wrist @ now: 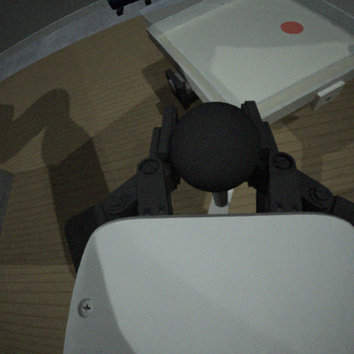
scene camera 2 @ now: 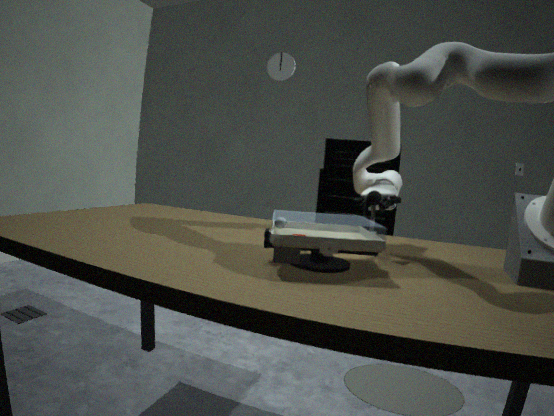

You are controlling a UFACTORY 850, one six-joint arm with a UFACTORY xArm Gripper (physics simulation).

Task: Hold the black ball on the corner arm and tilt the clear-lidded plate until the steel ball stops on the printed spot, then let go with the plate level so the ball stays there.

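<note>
The clear-lidded plate [scene camera 2: 320, 242] [wrist: 250, 60] is a pale shallow tray on a round black foot [scene camera 2: 325, 264]. It looks slightly tilted, its left end a little higher in the scene view. The steel ball [scene camera 2: 280, 222] is near the plate's left end; it does not show in the wrist view. The printed red spot [scene camera 2: 299, 235] [wrist: 292, 27] lies to the right of the ball in the scene view. My gripper [scene camera 2: 374, 206] [wrist: 208, 121] is shut on the black ball [wrist: 216, 146], which sits on a post [wrist: 220, 199] at the plate's near corner in the wrist view.
The wooden table [scene camera 2: 190, 265] [wrist: 35, 220] carries the plate. The robot's grey base block [scene camera 2: 535, 257] stands at the right. A black cabinet [scene camera 2: 345, 190] stands behind the table. Dark knobs [scene camera 2: 268, 238] [wrist: 180, 89] stick out from the plate's side.
</note>
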